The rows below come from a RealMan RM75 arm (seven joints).
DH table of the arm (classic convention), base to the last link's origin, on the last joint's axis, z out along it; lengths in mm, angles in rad. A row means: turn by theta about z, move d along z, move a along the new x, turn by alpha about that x. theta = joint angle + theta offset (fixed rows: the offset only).
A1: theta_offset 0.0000, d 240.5, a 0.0, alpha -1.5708
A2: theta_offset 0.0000, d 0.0, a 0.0, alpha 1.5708
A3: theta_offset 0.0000, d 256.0, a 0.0, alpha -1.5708
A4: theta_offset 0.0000, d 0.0, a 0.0, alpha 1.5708
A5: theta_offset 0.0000, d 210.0, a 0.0, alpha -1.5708
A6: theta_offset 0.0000, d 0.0, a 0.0, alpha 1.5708
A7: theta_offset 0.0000, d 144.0, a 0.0, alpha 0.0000
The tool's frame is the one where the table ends.
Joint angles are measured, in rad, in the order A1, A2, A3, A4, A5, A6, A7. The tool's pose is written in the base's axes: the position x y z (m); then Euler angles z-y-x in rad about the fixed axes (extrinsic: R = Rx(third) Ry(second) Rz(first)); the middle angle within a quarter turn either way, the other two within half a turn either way. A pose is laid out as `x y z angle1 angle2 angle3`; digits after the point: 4 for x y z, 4 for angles.
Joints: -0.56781 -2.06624 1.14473 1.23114 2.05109 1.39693 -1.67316
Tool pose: -0.1552 0.3763 0.0240 -0.0700 0.1563 -2.7888
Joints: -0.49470 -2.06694 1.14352 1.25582 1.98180 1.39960 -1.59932
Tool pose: -0.1678 0.3642 0.0291 -0.0580 0.2033 -2.7676
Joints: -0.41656 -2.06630 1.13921 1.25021 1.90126 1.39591 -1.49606
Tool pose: -0.1863 0.3509 0.0324 -0.0522 0.2521 -2.7387
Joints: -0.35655 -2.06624 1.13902 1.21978 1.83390 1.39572 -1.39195
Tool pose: -0.2037 0.3387 0.0311 -0.0463 0.2899 -2.7209
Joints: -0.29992 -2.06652 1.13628 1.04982 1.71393 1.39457 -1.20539
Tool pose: -0.2381 0.3196 0.0146 -0.1005 0.3613 -2.7020
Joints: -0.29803 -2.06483 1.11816 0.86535 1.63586 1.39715 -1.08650
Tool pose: -0.2623 0.3079 -0.0019 -0.1899 0.4088 -2.6756
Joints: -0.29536 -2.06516 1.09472 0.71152 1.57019 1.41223 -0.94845
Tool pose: -0.2799 0.2945 -0.0145 -0.2369 0.4500 -2.6350
